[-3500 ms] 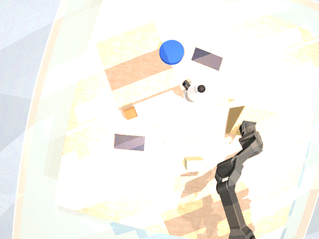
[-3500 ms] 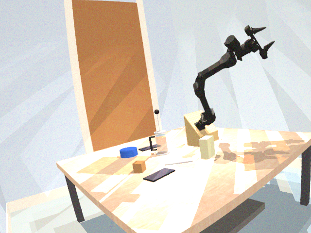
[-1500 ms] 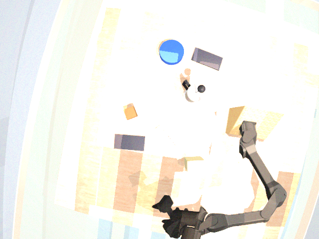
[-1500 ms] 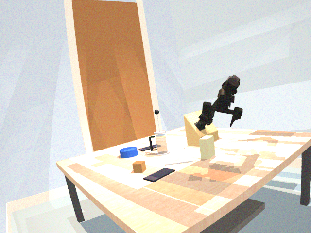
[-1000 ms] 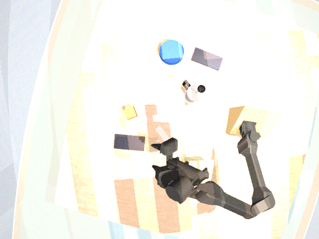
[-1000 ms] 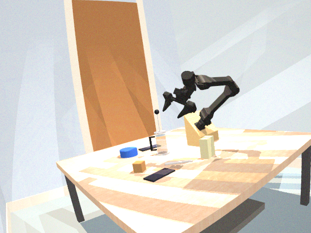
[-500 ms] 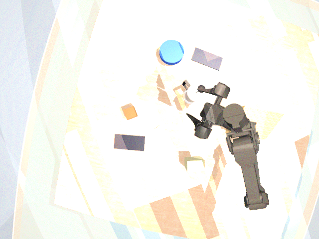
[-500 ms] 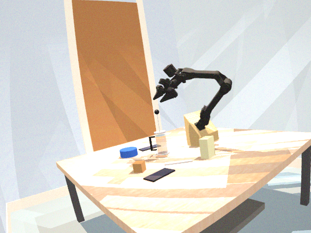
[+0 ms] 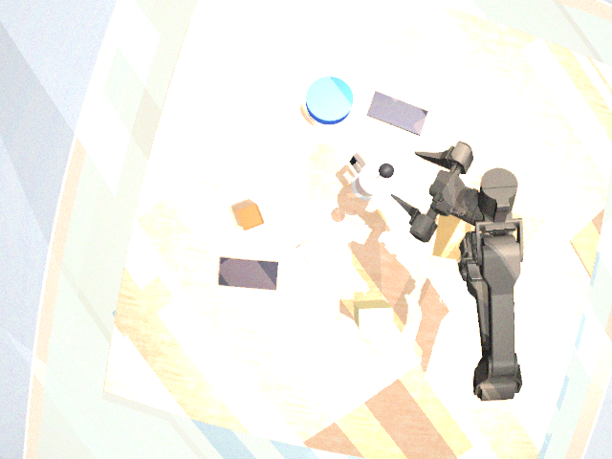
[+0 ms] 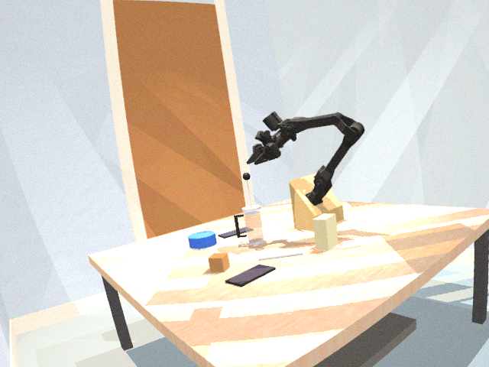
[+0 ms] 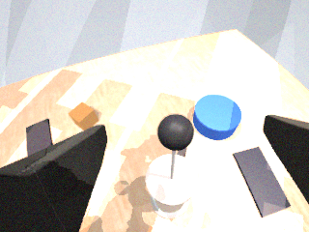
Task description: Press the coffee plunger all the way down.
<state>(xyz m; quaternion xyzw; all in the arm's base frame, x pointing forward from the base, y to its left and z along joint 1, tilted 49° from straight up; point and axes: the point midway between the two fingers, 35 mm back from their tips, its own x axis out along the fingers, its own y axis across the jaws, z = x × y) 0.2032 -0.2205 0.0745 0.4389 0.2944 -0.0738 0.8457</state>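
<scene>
Now: gripper tip 4 cm short of the coffee press, 2 cm to the left of it and 18 cm above it. Also, from my gripper tip: pale block: 3 cm behind, 31 cm to the left, 26 cm below; then orange cube: 30 cm ahead, 12 cm to the left, 29 cm below.
</scene>
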